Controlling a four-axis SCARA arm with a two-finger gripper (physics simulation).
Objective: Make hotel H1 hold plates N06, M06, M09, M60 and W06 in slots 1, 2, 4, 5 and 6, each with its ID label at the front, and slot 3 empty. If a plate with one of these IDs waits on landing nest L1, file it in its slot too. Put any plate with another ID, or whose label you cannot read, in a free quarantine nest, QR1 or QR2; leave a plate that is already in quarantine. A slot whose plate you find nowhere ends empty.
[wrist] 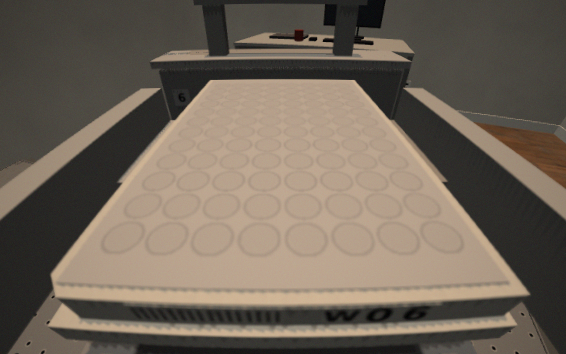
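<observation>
Plate W06 (pixel 290 200) is pale, with rows of round wells. Its ID label and a barcode face the camera on its near edge. It looks level. My gripper (pixel 282 108) is shut on it, one finger along each long side. The hotel (pixel 280 63) stands straight beyond, with the number 6 on its front post to the left of the plate's far end. The plate's far edge overlaps the hotel's front in view; how deep it reaches into slot 6 cannot be told. The other slots and their plates are hidden behind the plate.
Two grey uprights joined by a crossbar rise above the hotel top. A desk (pixel 390 47) with a red cup (pixel 298 35) and a dark monitor (pixel 367 12) stands behind. The perforated deck (pixel 30 332) shows at the lower corners. Wooden floor (pixel 530 150) shows at the right.
</observation>
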